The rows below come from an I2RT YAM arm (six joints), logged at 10 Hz.
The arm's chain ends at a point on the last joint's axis. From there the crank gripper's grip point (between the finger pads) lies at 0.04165 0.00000 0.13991 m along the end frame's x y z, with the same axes.
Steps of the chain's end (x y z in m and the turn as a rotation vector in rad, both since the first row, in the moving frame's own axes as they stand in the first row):
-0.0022, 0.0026, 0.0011, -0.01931, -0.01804, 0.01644
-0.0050, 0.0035, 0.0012, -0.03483, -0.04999, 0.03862
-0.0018, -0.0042, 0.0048, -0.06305, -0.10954, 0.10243
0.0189, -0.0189, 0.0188, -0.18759, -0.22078, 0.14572
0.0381, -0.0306, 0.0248, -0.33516, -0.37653, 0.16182
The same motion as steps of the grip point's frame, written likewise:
-0.0048, 0.0060, 0.0018, -0.01931, -0.01804, 0.01644
-0.0122, 0.0099, 0.0030, -0.03483, -0.04999, 0.03862
-0.0180, 0.0082, 0.0081, -0.06305, -0.10954, 0.10243
-0.0148, 0.0115, 0.0215, -0.18759, -0.22078, 0.14572
-0.0193, 0.0190, 0.0213, -0.33516, -0.37653, 0.16182

